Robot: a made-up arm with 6 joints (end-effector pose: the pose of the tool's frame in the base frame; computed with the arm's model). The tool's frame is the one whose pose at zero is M. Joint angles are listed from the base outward.
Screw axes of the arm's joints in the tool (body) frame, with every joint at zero. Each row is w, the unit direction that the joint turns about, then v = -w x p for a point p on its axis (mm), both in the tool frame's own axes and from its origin. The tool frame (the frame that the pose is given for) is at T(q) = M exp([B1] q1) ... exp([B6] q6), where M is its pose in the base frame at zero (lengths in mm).
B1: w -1 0 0 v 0.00 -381.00 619.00
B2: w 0 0 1 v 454.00 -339.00 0.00
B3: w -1 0 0 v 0.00 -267.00 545.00
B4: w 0 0 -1 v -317.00 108.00 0.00
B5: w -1 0 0 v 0.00 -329.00 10.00
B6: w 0 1 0 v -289.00 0.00 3.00
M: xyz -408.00 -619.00 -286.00 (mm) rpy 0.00 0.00 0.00 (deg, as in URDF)
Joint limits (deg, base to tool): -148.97..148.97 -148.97..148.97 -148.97..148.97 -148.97..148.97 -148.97..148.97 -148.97..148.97
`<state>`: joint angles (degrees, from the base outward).
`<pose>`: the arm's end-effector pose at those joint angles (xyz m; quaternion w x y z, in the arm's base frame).
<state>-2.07 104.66 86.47 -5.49 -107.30 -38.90</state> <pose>-0.2296 -0.3703 0.2453 0.6216 0.3376 -0.0520 0.7049</pose>
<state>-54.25 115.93 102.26 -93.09 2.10 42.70</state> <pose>-0.1323 -0.3891 0.2860 0.3348 -0.8713 -0.3230 0.1563</pose>
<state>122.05 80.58 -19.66 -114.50 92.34 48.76</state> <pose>0.2120 -0.2151 0.0130 0.0934 -0.3265 0.2644 0.9026</pose>
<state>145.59 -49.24 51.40 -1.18 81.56 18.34</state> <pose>-0.6589 0.4217 -0.3031 0.6739 0.5246 0.1472 0.4990</pose>
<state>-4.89 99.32 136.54 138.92 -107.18 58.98</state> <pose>-0.1527 -0.2031 -0.1840 0.1417 0.1990 -0.6169 0.7482</pose>
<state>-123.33 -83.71 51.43 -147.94 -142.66 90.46</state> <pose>-0.0111 0.1457 -0.3006 0.7943 -0.0136 0.1398 -0.5911</pose>
